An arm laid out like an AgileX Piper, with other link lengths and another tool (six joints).
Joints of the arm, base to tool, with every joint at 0 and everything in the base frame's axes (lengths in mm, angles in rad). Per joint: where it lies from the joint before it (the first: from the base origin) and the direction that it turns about. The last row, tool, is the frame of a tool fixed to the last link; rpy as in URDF.
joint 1: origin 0 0 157.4 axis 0 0 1
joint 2: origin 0 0 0 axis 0 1 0
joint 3: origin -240 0 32.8 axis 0 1 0
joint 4: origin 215.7 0 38.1 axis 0.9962 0 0.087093
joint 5: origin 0 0 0 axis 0 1 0
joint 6: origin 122.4 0 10.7 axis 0.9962 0 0.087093
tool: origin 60.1 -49 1.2 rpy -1.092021 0.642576 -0.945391
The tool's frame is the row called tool.
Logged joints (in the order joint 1, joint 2, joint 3, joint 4, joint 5, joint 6), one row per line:
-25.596 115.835 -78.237 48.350 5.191 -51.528
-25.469 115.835 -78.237 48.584 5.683 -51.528
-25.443 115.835 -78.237 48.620 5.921 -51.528
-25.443 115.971 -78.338 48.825 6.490 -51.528
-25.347 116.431 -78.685 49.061 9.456 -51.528
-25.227 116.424 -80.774 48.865 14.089 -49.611
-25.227 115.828 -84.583 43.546 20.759 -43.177
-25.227 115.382 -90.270 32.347 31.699 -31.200
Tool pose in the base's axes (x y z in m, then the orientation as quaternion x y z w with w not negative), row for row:
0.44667 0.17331 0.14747 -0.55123 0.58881 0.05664 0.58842
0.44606 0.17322 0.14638 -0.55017 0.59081 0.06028 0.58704
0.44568 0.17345 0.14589 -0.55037 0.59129 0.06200 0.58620
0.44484 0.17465 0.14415 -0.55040 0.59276 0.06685 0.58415
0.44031 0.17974 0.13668 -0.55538 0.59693 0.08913 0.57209
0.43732 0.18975 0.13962 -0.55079 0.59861 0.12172 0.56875
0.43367 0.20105 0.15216 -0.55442 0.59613 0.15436 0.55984
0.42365 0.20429 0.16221 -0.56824 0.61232 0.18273 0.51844
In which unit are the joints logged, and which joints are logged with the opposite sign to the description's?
The joints are logged in degrees. Opposite sign: joint 1.
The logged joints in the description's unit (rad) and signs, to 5 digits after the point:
0.44673 2.02170 -1.36549 0.84387 0.09060 -0.89933
0.44452 2.02170 -1.36549 0.84795 0.09919 -0.89933
0.44406 2.02170 -1.36549 0.84858 0.10334 -0.89933
0.44406 2.02408 -1.36726 0.85216 0.11327 -0.89933
0.44239 2.03210 -1.37331 0.85628 0.16504 -0.89933
0.44029 2.03198 -1.40977 0.85286 0.24590 -0.86588
0.44029 2.02158 -1.47625 0.76002 0.36231 -0.75358
0.44029 2.01380 -1.57551 0.56456 0.55325 -0.54454

